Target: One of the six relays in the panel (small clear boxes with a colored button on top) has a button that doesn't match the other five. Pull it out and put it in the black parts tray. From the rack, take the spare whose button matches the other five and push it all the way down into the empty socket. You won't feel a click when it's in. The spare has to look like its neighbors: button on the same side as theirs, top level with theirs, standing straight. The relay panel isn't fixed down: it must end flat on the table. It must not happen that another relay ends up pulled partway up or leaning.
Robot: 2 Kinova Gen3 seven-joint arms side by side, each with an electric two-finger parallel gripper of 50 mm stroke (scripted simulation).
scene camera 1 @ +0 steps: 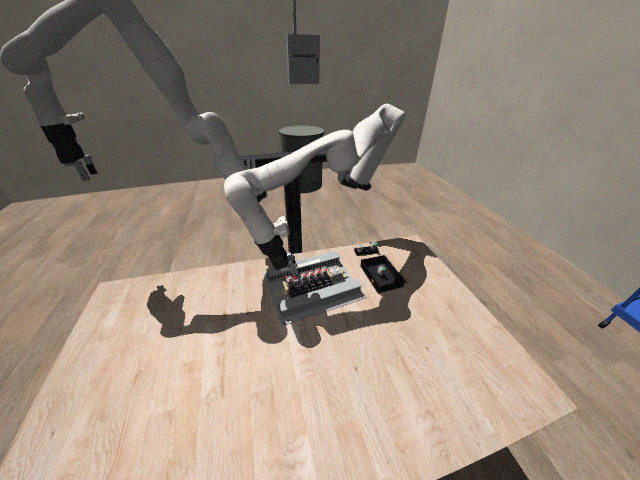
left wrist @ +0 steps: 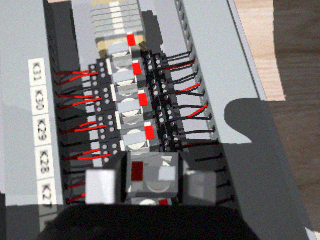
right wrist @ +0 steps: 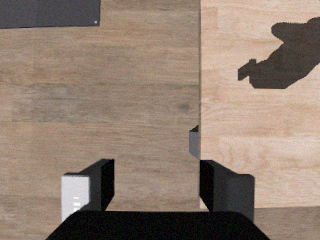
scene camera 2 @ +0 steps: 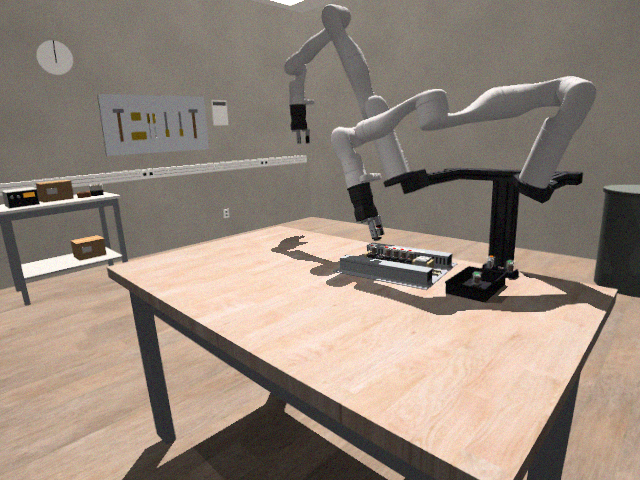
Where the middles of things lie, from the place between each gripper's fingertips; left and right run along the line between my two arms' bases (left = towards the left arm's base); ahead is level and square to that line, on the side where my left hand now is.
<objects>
Right now my left hand (scene camera 2: 378,236) is 1 cm past the relay panel (scene camera 1: 313,298), 7 cm to the right of it and 9 cm above it. From my left hand the other things lie so: black parts tray (scene camera 2: 452,286) (4 cm ahead, 35 cm to the left, 10 cm below).
Right now the relay panel is 69 cm to the left of my right hand (scene camera 1: 90,177), 40 cm below it and 35 cm ahead of it. Also, from my right hand: black parts tray (96 cm to the left, 41 cm below, 40 cm ahead).
</objects>
